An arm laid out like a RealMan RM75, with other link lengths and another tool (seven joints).
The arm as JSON. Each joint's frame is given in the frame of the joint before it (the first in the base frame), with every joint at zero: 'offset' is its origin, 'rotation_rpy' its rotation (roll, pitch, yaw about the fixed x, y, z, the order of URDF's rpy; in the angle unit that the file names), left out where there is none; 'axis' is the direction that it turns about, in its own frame. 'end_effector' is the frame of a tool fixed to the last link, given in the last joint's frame.
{
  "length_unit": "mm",
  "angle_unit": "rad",
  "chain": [
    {
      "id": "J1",
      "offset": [
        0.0,
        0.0,
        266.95
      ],
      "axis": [
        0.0,
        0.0,
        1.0
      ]
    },
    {
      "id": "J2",
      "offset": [
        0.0,
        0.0,
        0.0
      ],
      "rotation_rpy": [
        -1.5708,
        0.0,
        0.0
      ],
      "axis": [
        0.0,
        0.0,
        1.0
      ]
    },
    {
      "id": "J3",
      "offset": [
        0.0,
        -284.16,
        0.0
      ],
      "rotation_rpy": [
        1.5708,
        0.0,
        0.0
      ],
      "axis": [
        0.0,
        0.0,
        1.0
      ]
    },
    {
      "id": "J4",
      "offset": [
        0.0,
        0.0,
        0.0
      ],
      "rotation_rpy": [
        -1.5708,
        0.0,
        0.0
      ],
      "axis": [
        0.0,
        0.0,
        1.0
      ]
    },
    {
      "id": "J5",
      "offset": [
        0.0,
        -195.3,
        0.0
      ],
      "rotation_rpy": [
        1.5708,
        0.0,
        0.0
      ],
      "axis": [
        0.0,
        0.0,
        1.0
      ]
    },
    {
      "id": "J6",
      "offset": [
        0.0,
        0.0,
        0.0
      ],
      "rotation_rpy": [
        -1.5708,
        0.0,
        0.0
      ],
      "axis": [
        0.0,
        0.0,
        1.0
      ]
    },
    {
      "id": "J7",
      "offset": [
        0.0,
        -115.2,
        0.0
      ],
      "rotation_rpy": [
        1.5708,
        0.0,
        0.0
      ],
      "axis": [
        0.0,
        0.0,
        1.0
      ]
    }
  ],
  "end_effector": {
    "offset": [
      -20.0,
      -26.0,
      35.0
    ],
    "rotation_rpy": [
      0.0,
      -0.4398,
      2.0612
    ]
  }
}
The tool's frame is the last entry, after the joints.
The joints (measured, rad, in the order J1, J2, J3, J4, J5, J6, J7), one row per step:
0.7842 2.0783 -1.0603 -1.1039 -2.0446 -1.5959 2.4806
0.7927 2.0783 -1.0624 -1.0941 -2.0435 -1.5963 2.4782
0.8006 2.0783 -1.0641 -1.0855 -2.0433 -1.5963 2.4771
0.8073 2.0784 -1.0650 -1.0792 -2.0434 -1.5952 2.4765
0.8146 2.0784 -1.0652 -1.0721 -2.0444 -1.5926 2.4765
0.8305 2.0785 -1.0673 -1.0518 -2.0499 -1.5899 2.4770
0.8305 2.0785 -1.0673 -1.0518 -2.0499 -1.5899 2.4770
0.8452 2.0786 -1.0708 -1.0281 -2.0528 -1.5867 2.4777
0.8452 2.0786 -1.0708 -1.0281 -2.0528 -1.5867 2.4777
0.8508 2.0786 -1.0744 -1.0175 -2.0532 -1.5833 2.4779
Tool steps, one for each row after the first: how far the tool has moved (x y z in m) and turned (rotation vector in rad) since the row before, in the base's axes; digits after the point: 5 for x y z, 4 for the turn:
-0.00212 0.00045 -0.00185 -0.0076 -0.0001 0.0046
-0.00190 0.00050 -0.00160 -0.0064 -0.0007 0.0033
-0.00174 0.00064 -0.00110 -0.0035 -0.0003 0.0027
-0.00167 0.00099 -0.00101 -0.0021 -0.0005 0.0013
-0.00233 0.00141 -0.00348 -0.0112 -0.0059 -0.0004
0.00000 0.00000 0.00000 0.0000 0.0000 0.0000
-0.00165 0.00094 -0.00414 -0.0140 -0.0044 -0.0034
0.00000 0.00000 0.00000 0.0000 0.0000 0.0000
-0.00054 0.00036 -0.00207 -0.0056 -0.0023 -0.0017

